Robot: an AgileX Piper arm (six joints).
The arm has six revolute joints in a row. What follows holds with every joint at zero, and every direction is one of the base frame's. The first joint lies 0.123 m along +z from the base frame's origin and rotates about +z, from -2.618 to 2.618 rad. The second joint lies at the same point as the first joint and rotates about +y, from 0 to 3.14 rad. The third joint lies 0.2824 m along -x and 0.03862 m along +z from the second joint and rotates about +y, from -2.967 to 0 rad. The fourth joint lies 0.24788 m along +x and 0.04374 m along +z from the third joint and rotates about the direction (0.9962, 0, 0.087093), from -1.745 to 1.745 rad. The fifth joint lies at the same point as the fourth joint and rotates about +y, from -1.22 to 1.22 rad. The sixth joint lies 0.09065 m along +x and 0.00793 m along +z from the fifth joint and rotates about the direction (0.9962, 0, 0.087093), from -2.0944 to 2.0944 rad. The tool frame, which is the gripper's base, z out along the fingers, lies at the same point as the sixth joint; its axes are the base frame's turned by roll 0, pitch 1.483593 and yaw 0 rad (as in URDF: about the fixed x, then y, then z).
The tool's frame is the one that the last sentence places.
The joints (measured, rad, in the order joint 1, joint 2, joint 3, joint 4, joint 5, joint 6), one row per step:
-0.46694 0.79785 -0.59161 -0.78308 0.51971 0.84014
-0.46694 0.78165 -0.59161 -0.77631 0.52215 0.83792
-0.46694 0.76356 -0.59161 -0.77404 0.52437 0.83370
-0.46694 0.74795 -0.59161 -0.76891 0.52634 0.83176
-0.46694 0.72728 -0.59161 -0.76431 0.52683 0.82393
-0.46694 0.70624 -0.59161 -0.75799 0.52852 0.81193
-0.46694 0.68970 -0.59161 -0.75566 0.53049 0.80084
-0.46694 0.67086 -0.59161 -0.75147 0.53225 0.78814
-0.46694 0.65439 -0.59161 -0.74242 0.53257 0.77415
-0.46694 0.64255 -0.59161 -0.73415 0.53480 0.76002
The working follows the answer.
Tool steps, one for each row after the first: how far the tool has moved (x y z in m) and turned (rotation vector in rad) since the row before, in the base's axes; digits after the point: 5 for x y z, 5 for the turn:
-0.00272 0.00146 0.00217 -0.00195 -0.01434 -0.00146
-0.00309 0.00150 0.00256 -0.00800 -0.01280 0.00008
-0.00266 0.00141 0.00205 -0.00306 -0.01360 -0.00094
-0.00345 0.00188 0.00283 -0.00972 -0.01480 0.00262
-0.00361 0.00195 0.00268 -0.01055 -0.01221 0.00336
-0.00295 0.00146 0.00209 -0.01149 -0.00682 0.00286
-0.00334 0.00174 0.00229 -0.01195 -0.00870 0.00350
-0.00278 0.00173 0.00185 -0.00789 -0.00880 0.00494
-0.00211 0.00125 0.00112 -0.00599 -0.00298 0.00370

Tool pose at each row, in the base's axes (x y z in m, rotation vector in rad; rounded; the steps above come from the unrounded poses):
0.12555 -0.09899 0.30300 0.82134 1.92300 -0.57800
0.12283 -0.09753 0.30517 0.82363 1.90867 -0.57334
0.11974 -0.09602 0.30773 0.82027 1.89364 -0.57403
0.11708 -0.09462 0.30979 0.82120 1.87968 -0.57046
0.11363 -0.09274 0.31261 0.81445 1.86291 -0.57003
0.11002 -0.09078 0.31529 0.80606 1.84839 -0.57115
0.10706 -0.08933 0.31738 0.79672 1.83821 -0.57606
0.10372 -0.08759 0.31967 0.78677 1.82630 -0.58000
0.10094 -0.08586 0.32152 0.77819 1.81641 -0.57939
0.09883 -0.08461 0.32264 0.77114 1.81228 -0.58074

